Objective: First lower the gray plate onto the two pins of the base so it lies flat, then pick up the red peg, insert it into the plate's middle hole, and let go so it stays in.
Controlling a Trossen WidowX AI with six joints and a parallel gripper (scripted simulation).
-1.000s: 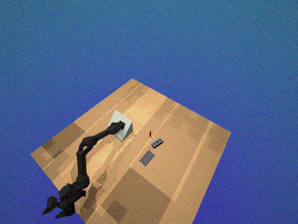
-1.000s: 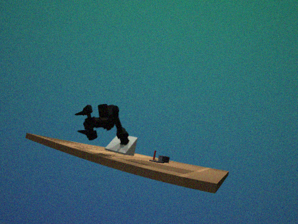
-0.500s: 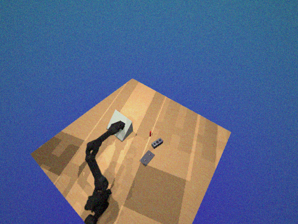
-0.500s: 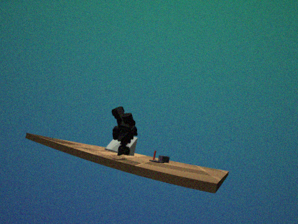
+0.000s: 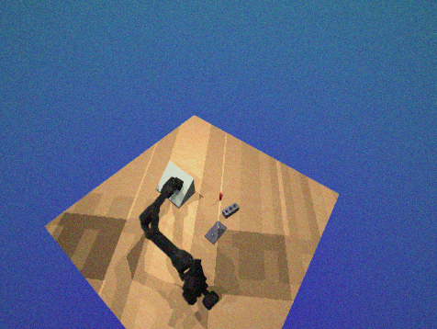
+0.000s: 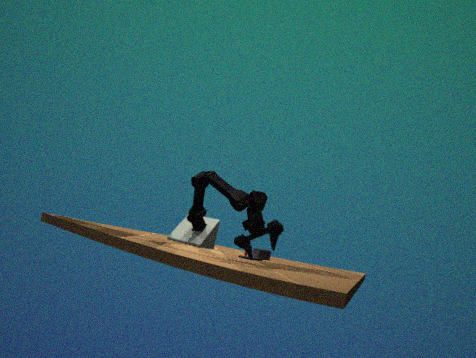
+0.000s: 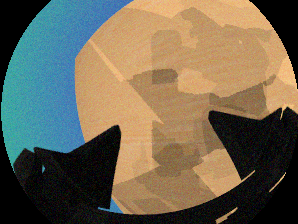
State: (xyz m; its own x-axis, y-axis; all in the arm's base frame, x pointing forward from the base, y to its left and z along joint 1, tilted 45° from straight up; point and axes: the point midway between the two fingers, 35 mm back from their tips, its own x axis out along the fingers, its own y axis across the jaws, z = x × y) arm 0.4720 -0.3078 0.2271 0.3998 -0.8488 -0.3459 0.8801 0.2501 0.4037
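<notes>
My gripper tip is 46 cm to the right of the gray plate, 15 cm past it and 1 cm above it. Round my gripper tip: dark base 31 cm to the left, 15 cm behind, 4 cm below; red peg 50 cm to the left, 24 cm behind.
</notes>
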